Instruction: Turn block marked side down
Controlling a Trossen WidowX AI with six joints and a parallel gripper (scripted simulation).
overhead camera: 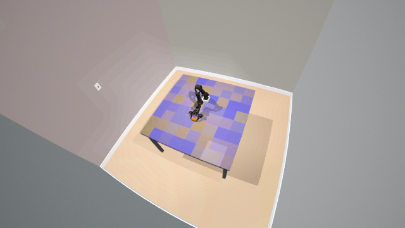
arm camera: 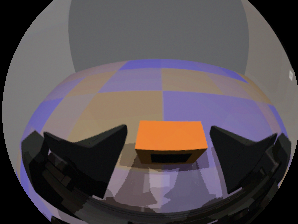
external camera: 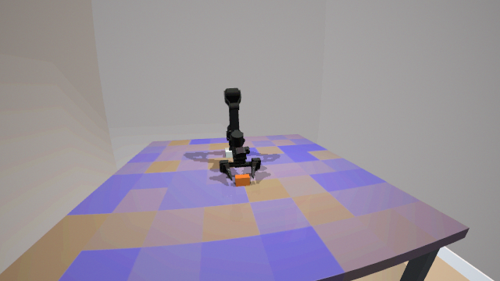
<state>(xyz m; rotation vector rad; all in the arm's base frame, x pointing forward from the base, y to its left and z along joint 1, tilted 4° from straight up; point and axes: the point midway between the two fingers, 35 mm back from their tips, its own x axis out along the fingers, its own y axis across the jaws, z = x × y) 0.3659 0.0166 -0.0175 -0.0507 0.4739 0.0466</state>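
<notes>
Now: gripper tip 20 mm past the block and 10 mm above it.
</notes>
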